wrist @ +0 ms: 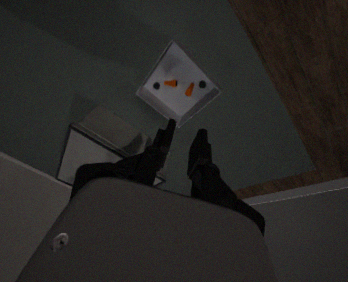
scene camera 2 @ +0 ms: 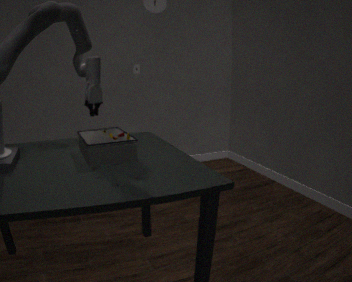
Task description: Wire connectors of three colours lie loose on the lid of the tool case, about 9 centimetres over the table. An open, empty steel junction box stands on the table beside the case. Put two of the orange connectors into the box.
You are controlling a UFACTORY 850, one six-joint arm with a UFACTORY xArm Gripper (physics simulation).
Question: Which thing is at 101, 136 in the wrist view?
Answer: A tool case.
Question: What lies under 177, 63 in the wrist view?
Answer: A steel junction box.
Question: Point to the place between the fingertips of my gripper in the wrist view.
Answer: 184, 134
